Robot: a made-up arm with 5 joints.
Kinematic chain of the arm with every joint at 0, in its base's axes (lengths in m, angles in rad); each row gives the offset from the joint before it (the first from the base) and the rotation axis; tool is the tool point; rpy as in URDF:
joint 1: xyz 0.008 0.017 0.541 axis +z
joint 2: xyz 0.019 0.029 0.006 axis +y
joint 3: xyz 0.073 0 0.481 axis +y
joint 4: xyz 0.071 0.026 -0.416 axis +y
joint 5: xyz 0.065 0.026 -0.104 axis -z
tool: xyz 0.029 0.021 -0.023 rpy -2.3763 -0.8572 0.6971
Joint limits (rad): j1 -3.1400..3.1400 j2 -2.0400..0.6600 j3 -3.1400..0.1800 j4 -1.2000..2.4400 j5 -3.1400..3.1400
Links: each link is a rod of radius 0.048 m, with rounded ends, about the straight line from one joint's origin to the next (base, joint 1, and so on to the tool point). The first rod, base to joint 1, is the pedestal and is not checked.
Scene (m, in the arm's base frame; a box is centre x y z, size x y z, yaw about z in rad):
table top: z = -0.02
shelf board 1: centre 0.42 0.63 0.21 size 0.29 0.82 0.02 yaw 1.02
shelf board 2: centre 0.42 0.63 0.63 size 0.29 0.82 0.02 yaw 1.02
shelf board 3: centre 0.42 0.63 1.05 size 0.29 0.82 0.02 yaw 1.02
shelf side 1: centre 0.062 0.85 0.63 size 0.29 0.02 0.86 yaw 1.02
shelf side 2: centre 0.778 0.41 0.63 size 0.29 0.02 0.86 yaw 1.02
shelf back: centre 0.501 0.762 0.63 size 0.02 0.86 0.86 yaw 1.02
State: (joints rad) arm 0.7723 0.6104 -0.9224 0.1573 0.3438
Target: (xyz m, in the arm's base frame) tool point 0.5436 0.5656 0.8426
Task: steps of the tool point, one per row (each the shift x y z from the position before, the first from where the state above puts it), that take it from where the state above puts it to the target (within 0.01 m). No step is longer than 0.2 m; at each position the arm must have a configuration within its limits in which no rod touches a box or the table.
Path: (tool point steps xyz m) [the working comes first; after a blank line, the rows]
Joints at the target: 0.6788 0.2510 -1.2667 0.0674 0.3528
Straight joint move there: touches shelf board 2.

1: -0.0510 -0.0992 -0.0020
2: -0.0688 -0.0958 0.0020
3: 0.0651 0.0132 0.1277
4: 0.0318 -0.0142 0.1471
5: -0.0110 -0.0383 0.1528
6: 0.0622 0.0756 0.0187
7: 0.0528 0.0851 -0.0002
8: 0.0398 0.0912 -0.0184

